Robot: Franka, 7 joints.
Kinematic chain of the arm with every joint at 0, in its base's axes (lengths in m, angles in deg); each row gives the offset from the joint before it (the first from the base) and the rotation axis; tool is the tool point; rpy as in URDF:
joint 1: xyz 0 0 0.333 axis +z
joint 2: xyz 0 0 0 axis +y
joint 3: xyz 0 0 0.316 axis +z
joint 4: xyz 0.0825 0 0 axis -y
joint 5: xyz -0.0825 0 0.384 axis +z
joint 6: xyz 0 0 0 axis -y
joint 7: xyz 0.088 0 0 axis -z
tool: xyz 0 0 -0.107 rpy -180 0 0
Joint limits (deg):
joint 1: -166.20..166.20
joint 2: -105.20..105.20
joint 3: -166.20..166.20
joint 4: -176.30..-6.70
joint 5: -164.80..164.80
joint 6: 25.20..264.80
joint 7: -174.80..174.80
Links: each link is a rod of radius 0.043 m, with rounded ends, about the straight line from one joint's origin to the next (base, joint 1, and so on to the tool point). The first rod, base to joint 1, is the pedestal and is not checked.
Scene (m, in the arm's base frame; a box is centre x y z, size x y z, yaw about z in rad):
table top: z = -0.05
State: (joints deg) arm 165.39 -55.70 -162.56 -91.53 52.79 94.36 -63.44
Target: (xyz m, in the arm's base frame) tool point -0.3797 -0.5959 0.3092
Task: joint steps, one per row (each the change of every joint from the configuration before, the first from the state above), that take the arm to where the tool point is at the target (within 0.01 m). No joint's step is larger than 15 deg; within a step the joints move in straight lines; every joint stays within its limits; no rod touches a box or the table.
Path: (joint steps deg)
1: -13.73 1.74 -0.40 1.23 -1.06 1.00 0.00
2: -13.73 1.74 -0.41 1.23 -1.05 0.99 0.00
3: -13.73 1.75 -0.40 1.24 -1.06 1.00 0.00
4: -13.73 1.74 -0.41 1.23 -1.06 0.99 0.00
5: -13.73 1.74 -0.40 1.23 -1.06 1.00 0.00
6: -13.73 1.74 -0.41 1.23 -1.05 0.99 0.00
7: -13.73 1.75 -0.40 1.24 -1.06 1.00 0.00
8: -13.73 1.74 -0.41 1.23 -1.06 1.00 0.00
9: -13.73 1.74 -0.40 1.23 -1.06 0.99 0.00

